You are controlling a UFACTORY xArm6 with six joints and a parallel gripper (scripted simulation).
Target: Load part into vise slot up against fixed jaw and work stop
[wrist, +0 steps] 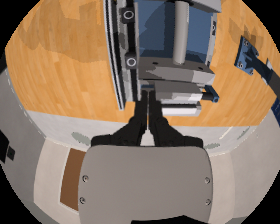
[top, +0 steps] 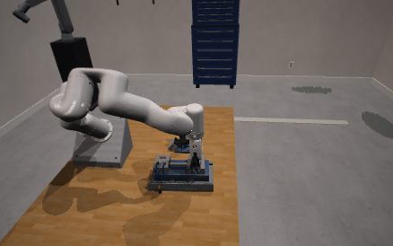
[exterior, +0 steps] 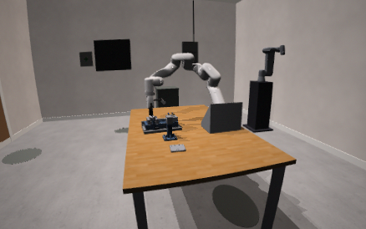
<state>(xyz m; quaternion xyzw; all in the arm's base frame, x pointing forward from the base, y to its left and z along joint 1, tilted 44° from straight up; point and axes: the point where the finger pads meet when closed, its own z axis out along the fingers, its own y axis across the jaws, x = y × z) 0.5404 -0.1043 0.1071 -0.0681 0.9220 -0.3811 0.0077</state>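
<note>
Now: hand 10 mm past the part, 40 mm to the right of it and 20 mm above it. Also, from my hand: air cylinder: 170 mm behind, 20 mm to the left, 40 mm below; air cylinder rod: 90 mm behind, 30 mm to the left, 40 mm below.
</note>
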